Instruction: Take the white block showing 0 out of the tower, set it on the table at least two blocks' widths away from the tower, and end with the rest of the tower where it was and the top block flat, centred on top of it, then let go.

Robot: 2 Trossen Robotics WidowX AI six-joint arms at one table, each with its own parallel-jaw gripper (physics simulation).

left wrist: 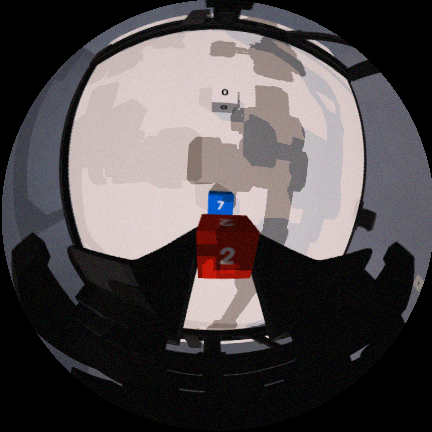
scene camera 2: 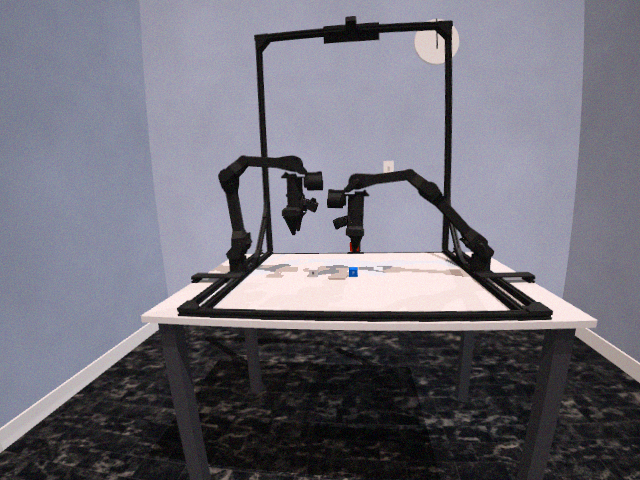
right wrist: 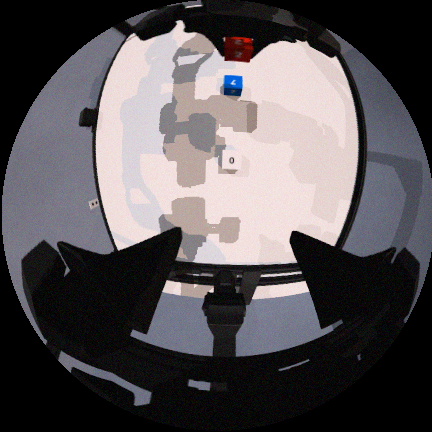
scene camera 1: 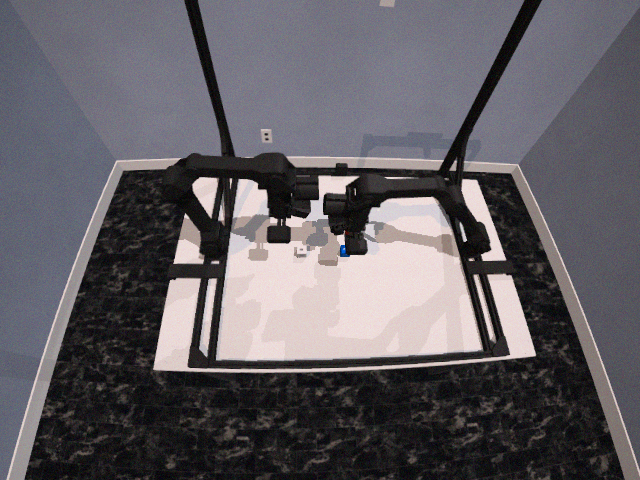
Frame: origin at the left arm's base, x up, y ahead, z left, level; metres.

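Seen in the pictures: left gripper, between the fingertips: (left wrist: pixel 222 232) (scene camera 2: pixel 354 250) (right wrist: pixel 236 55) (scene camera 1: pixel 349 239); right gripper, between the fingertips: (scene camera 2: pixel 296 233) (right wrist: pixel 237 234) (scene camera 1: pixel 281 228); left arm's base, origin of its link: (left wrist: pixel 211 337) (scene camera 2: pixel 480 270) (scene camera 1: pixel 470 250); right arm's base, origin of its link: (scene camera 2: pixel 238 271) (right wrist: pixel 224 278) (scene camera 1: pixel 215 251).
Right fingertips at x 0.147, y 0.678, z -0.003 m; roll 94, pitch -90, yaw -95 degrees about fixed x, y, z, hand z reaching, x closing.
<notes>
Offsets run from my right fingertips to a thing's top centre. "spot": to the spot under its first point. Level surfaces: height alone.
The white block showing 0 {dx -0.138, dy -0.060, dz +0.000 m} (scene camera 1: pixel 301 251) (scene camera 2: pixel 312 273) (left wrist: pixel 224 95) (right wrist: pixel 231 160) lies flat on the table, more than two block widths from the blue block. The blue block showing 7 {dx -0.138, dy -0.210, dz -0.001 m} (scene camera 1: pixel 344 251) (scene camera 2: pixel 353 271) (left wrist: pixel 220 204) (right wrist: pixel 233 85) stands alone on the table. My left gripper (scene camera 1: pixel 356 245) (scene camera 2: pixel 354 249) is shut on the red block showing 2 {dx -0.039, dy -0.215, dz +0.000 m} (scene camera 2: pixel 354 246) (left wrist: pixel 227 250) (right wrist: pixel 238 50), holding it level in the air above the blue block's area; exact alignment is unclear. My right gripper (scene camera 1: pixel 279 235) (scene camera 2: pixel 293 231) (right wrist: pixel 237 234) is open and empty, raised left of the white block in the scene views.
The white table {dx -0.166 m} (scene camera 1: pixel 392 299) (scene camera 2: pixel 361 297) has a black frame {spot: dx -0.147, dy -0.175, dz +0.367 m} (scene camera 1: pixel 341 361) (scene camera 2: pixel 351 313) around it, with uprights behind. The two wrists are fairly near each other above the table. Arm shadows fall around the blocks.
</notes>
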